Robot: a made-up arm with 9 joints.
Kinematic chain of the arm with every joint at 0, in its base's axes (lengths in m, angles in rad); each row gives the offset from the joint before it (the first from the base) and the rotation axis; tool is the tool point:
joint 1: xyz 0 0 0.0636 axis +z
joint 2: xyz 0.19 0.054 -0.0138 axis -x
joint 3: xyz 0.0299 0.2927 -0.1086 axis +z
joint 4: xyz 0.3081 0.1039 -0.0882 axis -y
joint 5: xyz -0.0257 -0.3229 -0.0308 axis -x
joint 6: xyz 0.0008 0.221 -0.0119 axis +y
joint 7: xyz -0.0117 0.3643 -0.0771 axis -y
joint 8: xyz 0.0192 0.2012 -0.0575 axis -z
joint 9: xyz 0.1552 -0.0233 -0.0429 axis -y
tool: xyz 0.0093 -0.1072 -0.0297
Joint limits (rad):
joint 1: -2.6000..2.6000
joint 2: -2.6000..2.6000
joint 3: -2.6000..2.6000
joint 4: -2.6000..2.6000
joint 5: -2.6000..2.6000
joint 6: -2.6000..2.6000
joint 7: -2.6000..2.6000
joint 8: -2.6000..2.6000
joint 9: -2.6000..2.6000
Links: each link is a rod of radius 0.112 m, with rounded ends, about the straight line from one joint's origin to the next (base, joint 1, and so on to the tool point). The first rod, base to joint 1, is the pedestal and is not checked.
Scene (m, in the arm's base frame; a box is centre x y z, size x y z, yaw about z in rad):
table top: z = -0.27
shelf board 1: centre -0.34 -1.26 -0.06 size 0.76 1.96 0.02 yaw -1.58
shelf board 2: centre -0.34 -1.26 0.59 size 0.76 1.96 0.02 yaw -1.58
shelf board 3: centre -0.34 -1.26 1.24 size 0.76 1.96 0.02 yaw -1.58
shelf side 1: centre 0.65 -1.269 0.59 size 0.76 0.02 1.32 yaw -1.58
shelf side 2: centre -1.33 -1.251 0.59 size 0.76 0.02 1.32 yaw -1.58
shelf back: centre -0.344 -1.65 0.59 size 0.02 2 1.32 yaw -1.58
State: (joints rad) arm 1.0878 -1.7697 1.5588 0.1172 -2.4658 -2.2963 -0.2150 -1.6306 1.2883
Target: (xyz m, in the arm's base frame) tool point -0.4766 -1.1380 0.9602
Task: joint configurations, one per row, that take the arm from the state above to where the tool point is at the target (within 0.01 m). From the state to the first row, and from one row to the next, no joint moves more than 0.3 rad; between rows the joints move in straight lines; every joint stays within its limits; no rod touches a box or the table.
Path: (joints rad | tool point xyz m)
1: 0.8348 -1.7450 1.7309 0.0537 -2.3202 -2.2558 -0.2424 -1.6803 1.2844 | 1.1245 0.5702 0.7805
2: 0.5817 -1.7203 1.9030 -0.0098 -2.1745 -2.2152 -0.2698 -1.7300 1.2805 | 1.1183 0.0457 0.9457
3: 0.3287 -1.6956 2.0751 -0.0733 -2.0289 -2.1747 -0.2972 -1.7797 1.2767 | 0.8679 -0.4058 1.0619
4: 0.0756 -1.6709 2.2472 -0.1368 -1.8833 -2.1342 -0.3246 -1.8294 1.2728 | 0.4428 -0.6811 1.1100
5: -0.1774 -1.6461 2.4193 -0.2002 -1.7376 -2.0937 -0.3520 -1.8791 1.2689 | -0.0445 -0.7264 1.0771
6: -0.4304 -1.6214 2.5914 -0.2637 -1.5920 -2.0531 -0.3794 -1.9288 1.2650 | -0.4712 -0.5533 0.9602
7: -0.4577 -1.8680 2.5384 -0.4146 -1.7941 -2.0694 -0.3765 -1.9155 1.2563 | -0.5059 -0.7171 1.0226
8: -0.4850 -2.1146 2.4853 -0.5656 -1.9962 -2.0857 -0.3737 -1.9023 1.2475 | -0.5096 -0.9176 1.0277
9: -0.5122 -2.3612 2.4322 -0.7165 -2.1982 -2.1020 -0.3708 -1.8890 1.2387 | -0.4766 -1.1380 0.9602

